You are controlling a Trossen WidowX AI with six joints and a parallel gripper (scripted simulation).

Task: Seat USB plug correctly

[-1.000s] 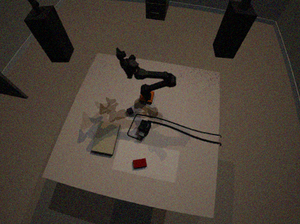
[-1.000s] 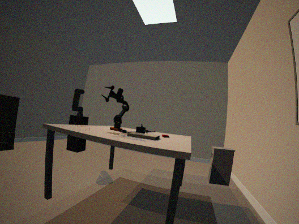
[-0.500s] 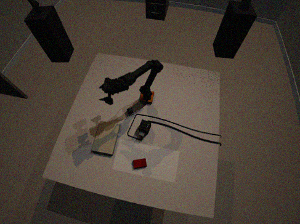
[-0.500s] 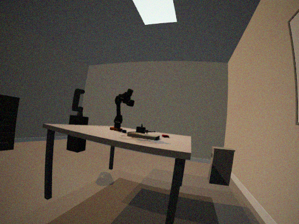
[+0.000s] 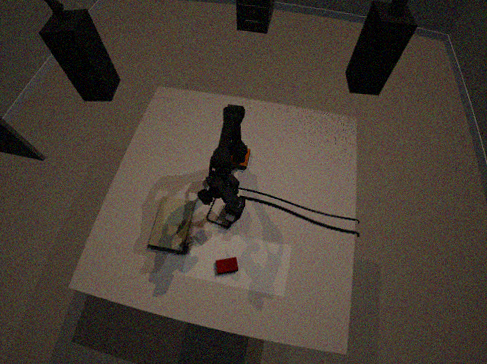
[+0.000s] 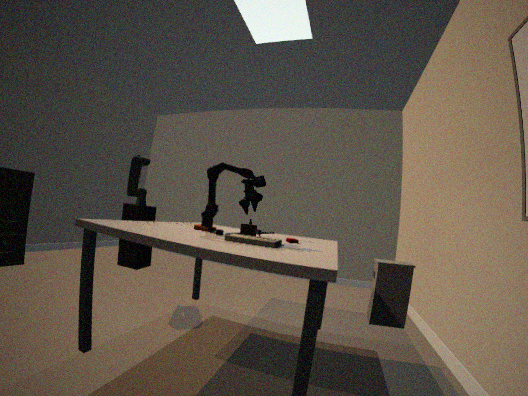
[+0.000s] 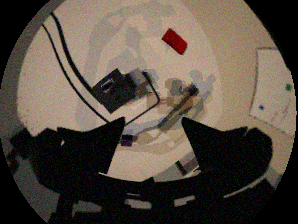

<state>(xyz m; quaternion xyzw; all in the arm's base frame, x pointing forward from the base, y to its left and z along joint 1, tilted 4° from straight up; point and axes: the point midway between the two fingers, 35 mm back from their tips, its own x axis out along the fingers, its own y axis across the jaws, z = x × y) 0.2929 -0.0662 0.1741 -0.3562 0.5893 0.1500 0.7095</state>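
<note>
Right now the usb plug is 9 cm to the left of my gripper tip, 6 cm below it and 1 cm behind it. Round my gripper tip: small purple piece: 17 cm behind, 14 cm below, 6 cm to the right; then red block: 27 cm ahead, 14 cm below, 6 cm to the left; then flat tan board: 22 cm to the right, 14 cm below, 8 cm ahead.
</note>
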